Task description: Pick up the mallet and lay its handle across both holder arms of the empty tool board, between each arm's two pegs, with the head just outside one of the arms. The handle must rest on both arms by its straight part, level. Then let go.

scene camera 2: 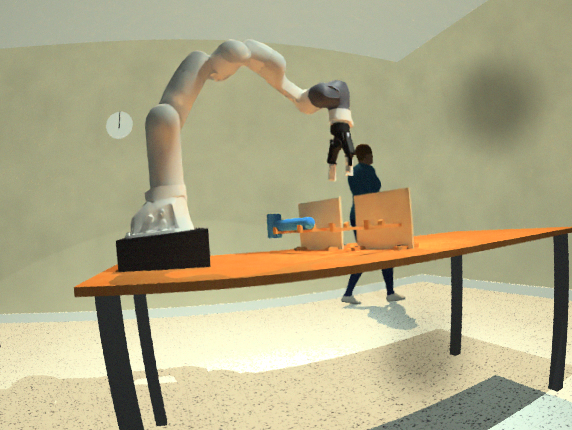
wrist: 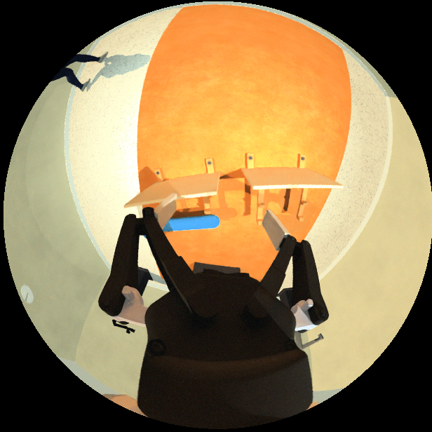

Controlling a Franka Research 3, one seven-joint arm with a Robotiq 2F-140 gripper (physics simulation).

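Note:
The blue mallet point(scene camera 2: 295, 223) point(wrist: 192, 223) lies across the arms of one tool board point(scene camera 2: 321, 225) point(wrist: 192, 187), the left one in the wrist view. Its head is at the far left, mostly hidden behind the left finger in the wrist view. The other tool board point(scene camera 2: 384, 216) point(wrist: 292, 177) bears no tool; its two arms, one at the left point(wrist: 261, 206) and one at the right point(wrist: 303, 204), stick out towards the robot base. My gripper point(scene camera 2: 341, 173) point(wrist: 221, 208) is open and empty, high above the boards and the mallet, pointing down.
Both boards stand side by side on the orange table point(scene camera 2: 240, 262) point(wrist: 240, 90), with a gap between them. The arm's black base block point(scene camera 2: 163, 250) stands at the table's left end in the scene view. A person point(scene camera 2: 365, 177) walks behind the table.

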